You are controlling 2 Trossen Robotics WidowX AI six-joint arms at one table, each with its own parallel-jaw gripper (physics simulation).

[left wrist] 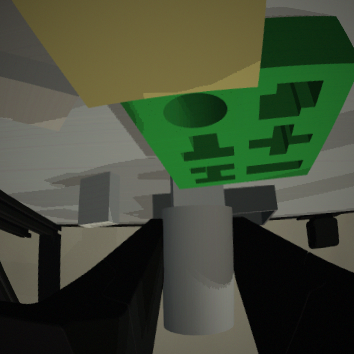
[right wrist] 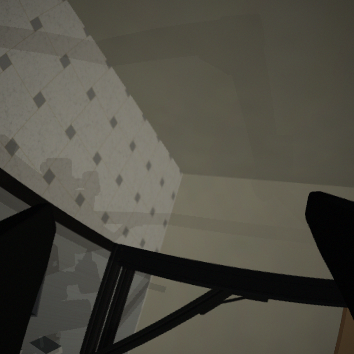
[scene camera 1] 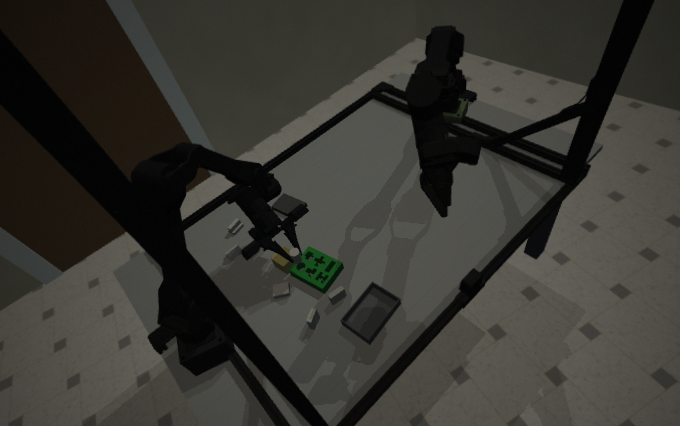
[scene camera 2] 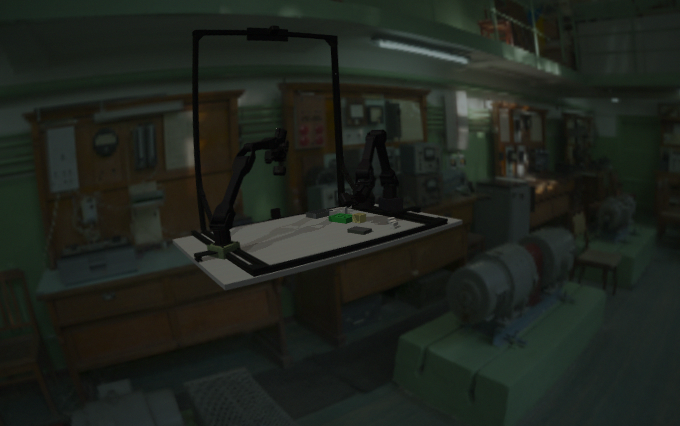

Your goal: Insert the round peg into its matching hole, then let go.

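The round peg (scene camera 1: 295, 253) (left wrist: 198, 270) is a light grey cylinder. My left gripper (scene camera 1: 297, 256) (left wrist: 196, 229) is shut on it and holds it at the left edge of the green board (scene camera 1: 325, 287) (scene camera 2: 340, 218) (left wrist: 305, 45), near the board's round hole (scene camera 1: 301, 266) (left wrist: 195, 110). In the left wrist view the round hole shows open, beyond the peg. The height of the peg's lower end over the board is hard to tell. My right gripper (right wrist: 182, 211) is open and empty, high above the table and far from the board.
A yellow block (scene camera 1: 281, 261) (scene camera 2: 359, 217) (left wrist: 165, 45) stands against the board's left side. Loose grey-white pieces (scene camera 1: 281, 290) (scene camera 1: 311, 317) (scene camera 1: 336, 294) lie around it. A dark open tray (scene camera 1: 346, 328) lies beyond them, and a dark flat box (scene camera 1: 288, 204) (scene camera 2: 359, 230) lies behind the left gripper.
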